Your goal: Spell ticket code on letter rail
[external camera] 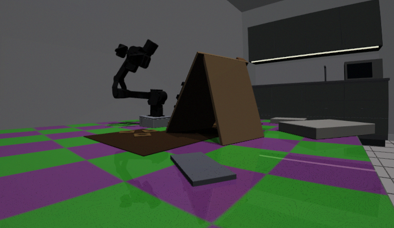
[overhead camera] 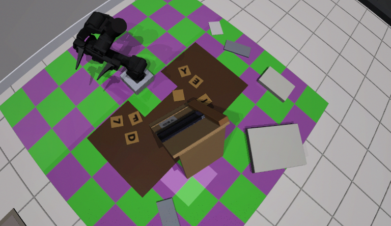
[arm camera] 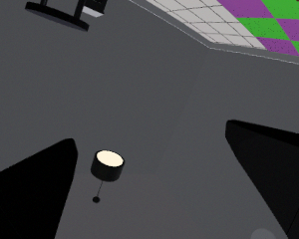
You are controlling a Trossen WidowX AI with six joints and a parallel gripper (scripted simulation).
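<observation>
Right now my gripper tip is 130 mm short of the letter tile, 400 mm to the right of it and 340 mm above it. From my gripper tip the other things lie so: brown mat (200 mm ahead, 200 mm to the left, 350 mm below); then pale card (70 mm ahead, 750 mm to the left, 340 mm below); then white ticket (280 mm ahead, 130 mm to the left, 270 mm below).
</observation>
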